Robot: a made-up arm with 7 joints. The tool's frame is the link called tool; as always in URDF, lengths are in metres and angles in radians. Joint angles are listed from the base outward.
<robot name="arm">
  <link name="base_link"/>
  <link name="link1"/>
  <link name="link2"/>
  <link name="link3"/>
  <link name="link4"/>
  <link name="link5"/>
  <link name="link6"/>
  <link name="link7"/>
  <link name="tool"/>
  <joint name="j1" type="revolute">
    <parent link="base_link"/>
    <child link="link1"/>
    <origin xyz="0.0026 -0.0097 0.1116" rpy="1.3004 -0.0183 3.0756"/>
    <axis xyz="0 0 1"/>
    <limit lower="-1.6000" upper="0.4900"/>
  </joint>
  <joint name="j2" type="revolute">
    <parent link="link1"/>
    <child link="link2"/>
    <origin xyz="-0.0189 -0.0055 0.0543" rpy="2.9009 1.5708 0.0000"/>
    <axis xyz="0 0 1"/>
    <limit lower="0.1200" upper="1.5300"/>
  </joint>
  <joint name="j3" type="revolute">
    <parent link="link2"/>
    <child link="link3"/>
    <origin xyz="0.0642 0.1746 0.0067" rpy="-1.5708 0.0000 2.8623"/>
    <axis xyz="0 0 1"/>
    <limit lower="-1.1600" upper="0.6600"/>
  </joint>
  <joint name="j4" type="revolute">
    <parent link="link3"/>
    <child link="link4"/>
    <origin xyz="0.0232 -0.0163 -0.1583" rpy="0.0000 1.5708 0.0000"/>
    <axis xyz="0 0 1"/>
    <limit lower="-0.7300" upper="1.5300"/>
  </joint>
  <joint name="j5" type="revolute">
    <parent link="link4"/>
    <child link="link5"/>
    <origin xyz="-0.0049 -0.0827 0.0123" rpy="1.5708 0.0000 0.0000"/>
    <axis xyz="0 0 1"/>
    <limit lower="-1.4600" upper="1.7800"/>
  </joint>
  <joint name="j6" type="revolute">
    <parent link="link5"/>
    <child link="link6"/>
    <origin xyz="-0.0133 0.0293 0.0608" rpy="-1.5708 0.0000 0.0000"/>
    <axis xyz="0 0 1"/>
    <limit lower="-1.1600" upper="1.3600"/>
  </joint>
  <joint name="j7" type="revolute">
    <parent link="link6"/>
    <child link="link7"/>
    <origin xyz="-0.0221 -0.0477 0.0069" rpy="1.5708 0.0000 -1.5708"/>
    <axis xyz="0 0 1"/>
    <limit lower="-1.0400" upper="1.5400"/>
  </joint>
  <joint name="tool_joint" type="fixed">
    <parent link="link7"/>
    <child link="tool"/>
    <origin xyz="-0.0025 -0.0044 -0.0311" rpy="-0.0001 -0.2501 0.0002"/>
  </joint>
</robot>
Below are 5 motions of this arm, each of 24 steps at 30 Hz.
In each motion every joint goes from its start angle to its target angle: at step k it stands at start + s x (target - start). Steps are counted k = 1, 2, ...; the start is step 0. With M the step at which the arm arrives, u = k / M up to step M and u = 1 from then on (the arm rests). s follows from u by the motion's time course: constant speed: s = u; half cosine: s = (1 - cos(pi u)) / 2; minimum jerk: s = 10 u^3 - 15 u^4 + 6 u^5.
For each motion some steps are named. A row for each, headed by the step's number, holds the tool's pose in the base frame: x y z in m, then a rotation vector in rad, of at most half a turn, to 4 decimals.
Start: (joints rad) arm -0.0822 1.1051 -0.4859 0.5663 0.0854 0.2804 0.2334
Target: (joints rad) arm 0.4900 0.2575 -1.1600 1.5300 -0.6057 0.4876 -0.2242
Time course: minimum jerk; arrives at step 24
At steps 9, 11, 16, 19, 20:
9: 0.0524 0.3884 -0.2561 1.0714 1.3707 -0.2414
11: -0.0260 0.3571 -0.2943 0.8804 1.6626 -0.2938
16: -0.2086 0.2493 -0.3163 0.4312 2.2939 -0.3671
19: -0.2658 0.2005 -0.3019 0.2741 2.5012 -0.3707
20: -0.2759 0.1906 -0.2979 0.2445 2.5396 -0.3696

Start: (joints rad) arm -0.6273 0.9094 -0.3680 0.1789 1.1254 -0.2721 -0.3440
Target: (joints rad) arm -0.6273 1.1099 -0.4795 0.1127 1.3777 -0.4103 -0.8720
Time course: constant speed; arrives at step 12
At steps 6, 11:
6: 0.3383 0.2292 -0.0161 2.2427 0.1784 -1.2052
11: 0.3295 0.2380 -0.0082 2.3963 0.5427 -1.3669

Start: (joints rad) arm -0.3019 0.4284 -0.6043 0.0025 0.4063 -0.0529 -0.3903
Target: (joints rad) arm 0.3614 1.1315 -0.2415 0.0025 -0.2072 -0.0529 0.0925
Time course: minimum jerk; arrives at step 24
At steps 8, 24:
8: 0.2177 0.1569 -0.2009 0.6598 -0.0017 -1.0006
24: 0.0979 0.3708 -0.1151 0.8043 0.4329 -0.4103

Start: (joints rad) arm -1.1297 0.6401 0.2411 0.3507 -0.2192 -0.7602 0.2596
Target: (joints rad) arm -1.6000 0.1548 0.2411 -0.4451 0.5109 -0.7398 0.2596
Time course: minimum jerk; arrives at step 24
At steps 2, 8, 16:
2: 0.3920 0.2496 0.1447 0.1220 -1.6804 0.3268
8: 0.3832 0.1942 0.1771 0.1310 -1.8969 0.2406
16: 0.3026 0.0662 0.2402 0.1610 -2.5421 0.2552

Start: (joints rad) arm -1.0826 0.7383 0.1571 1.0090 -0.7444 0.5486 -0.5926
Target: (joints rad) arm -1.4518 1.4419 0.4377 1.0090 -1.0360 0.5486 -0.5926
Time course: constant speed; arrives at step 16
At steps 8, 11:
8: 0.3498 0.4337 0.1484 -0.5269 -0.4151 -0.0873
11: 0.3054 0.4618 0.2032 -0.5135 -0.6075 -0.0614

